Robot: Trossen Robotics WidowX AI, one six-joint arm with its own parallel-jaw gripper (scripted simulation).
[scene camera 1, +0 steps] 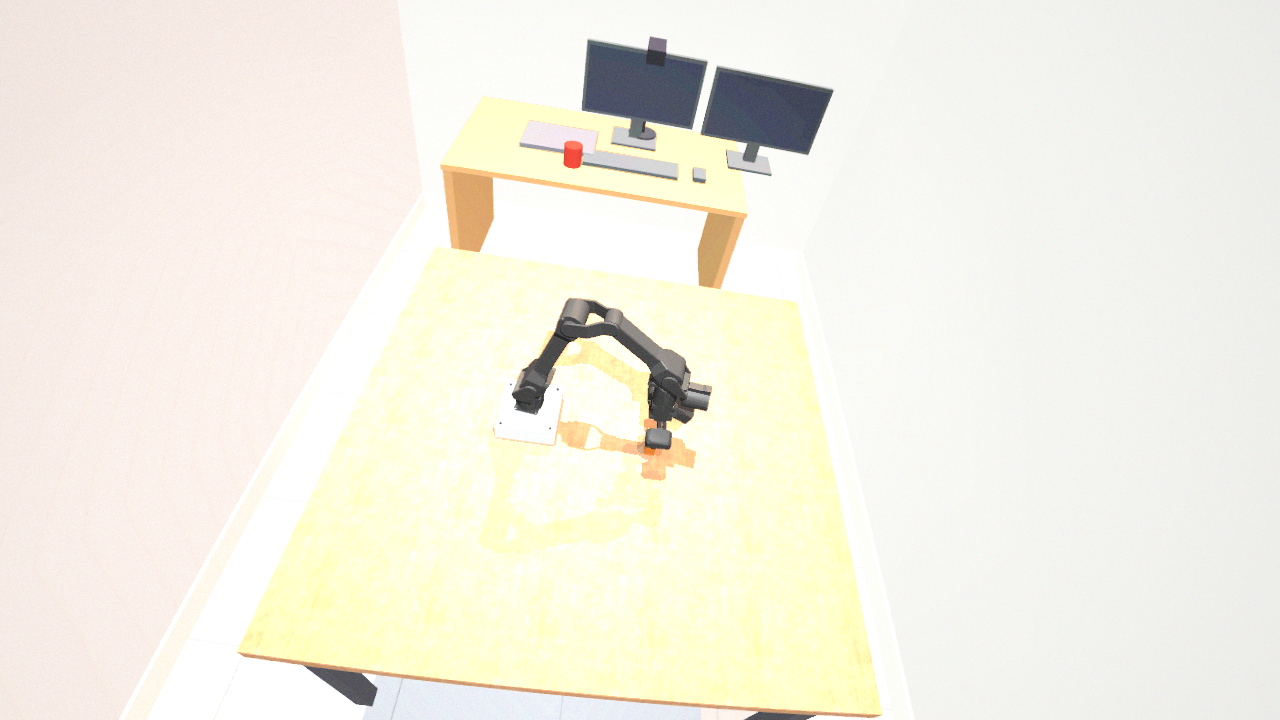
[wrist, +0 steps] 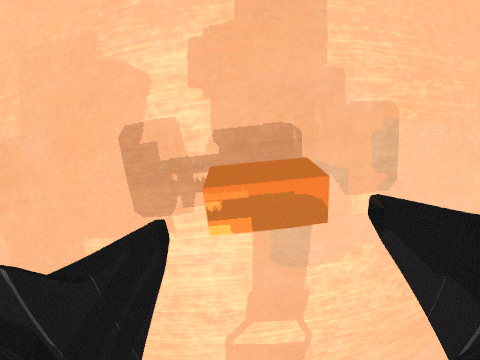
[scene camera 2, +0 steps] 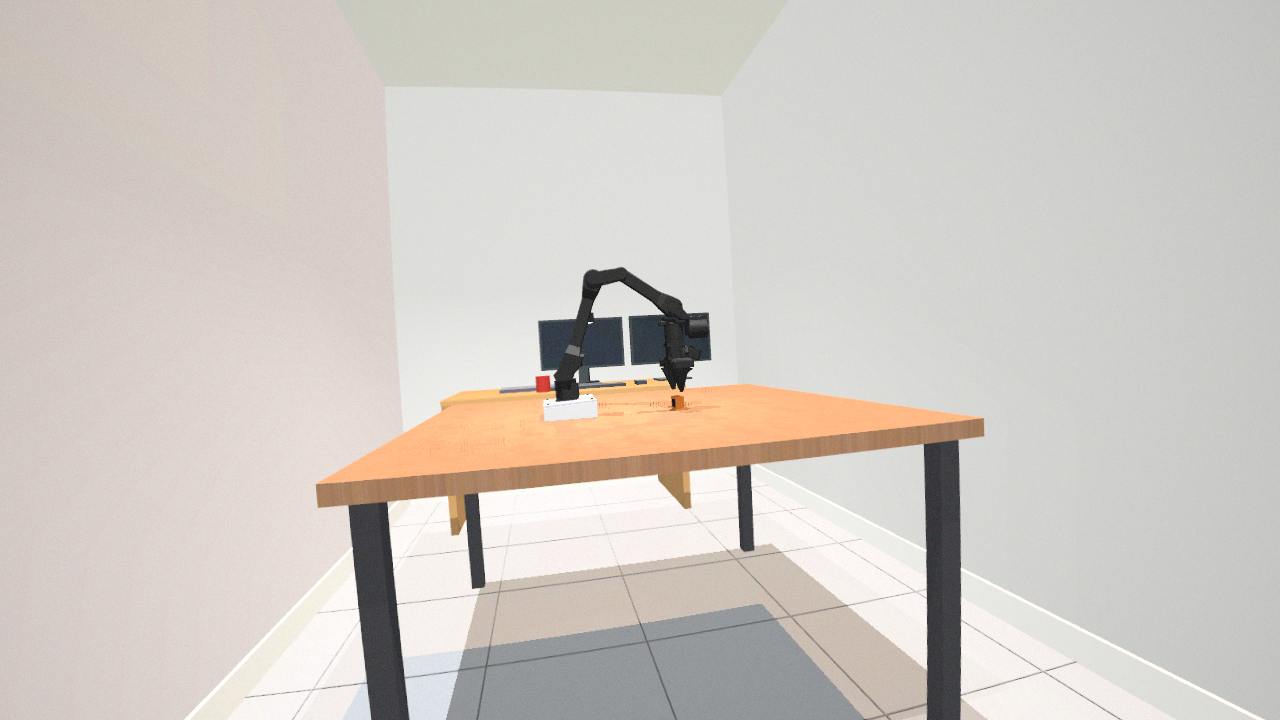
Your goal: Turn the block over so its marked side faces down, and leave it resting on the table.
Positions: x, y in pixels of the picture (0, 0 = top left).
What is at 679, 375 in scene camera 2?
My gripper.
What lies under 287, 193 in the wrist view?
An orange block.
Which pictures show my gripper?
Scene camera 1, the wrist view and scene camera 2: all of them.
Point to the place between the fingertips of my gripper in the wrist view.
272, 218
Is my gripper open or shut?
Open.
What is my gripper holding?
Nothing.
